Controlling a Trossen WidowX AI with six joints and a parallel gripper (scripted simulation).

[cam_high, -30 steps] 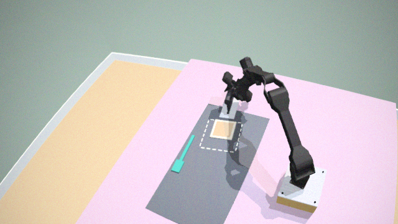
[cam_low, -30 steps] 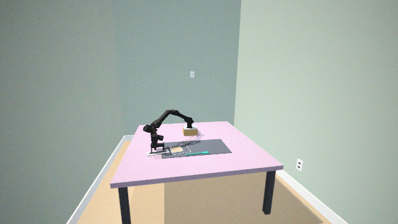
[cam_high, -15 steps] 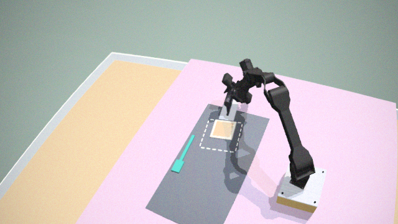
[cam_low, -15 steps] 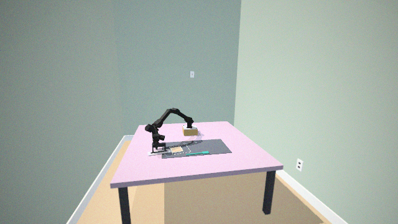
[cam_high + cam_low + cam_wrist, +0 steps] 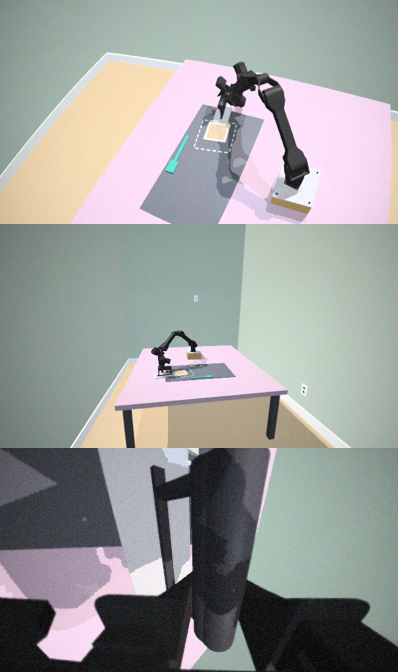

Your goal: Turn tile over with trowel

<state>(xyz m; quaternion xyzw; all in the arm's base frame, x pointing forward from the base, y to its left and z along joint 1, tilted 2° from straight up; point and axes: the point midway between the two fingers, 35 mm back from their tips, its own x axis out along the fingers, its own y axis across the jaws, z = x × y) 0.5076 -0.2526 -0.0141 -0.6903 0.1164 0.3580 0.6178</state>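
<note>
Now: gripper tip 1 cm past the teal trowel, 37 cm to the right of it and 5 cm above it. Also, from my gripper tip: tile 8 cm behind, 16 cm to the left, 5 cm below; then grey mat 14 cm behind, 32 cm to the left, 7 cm below.
</note>
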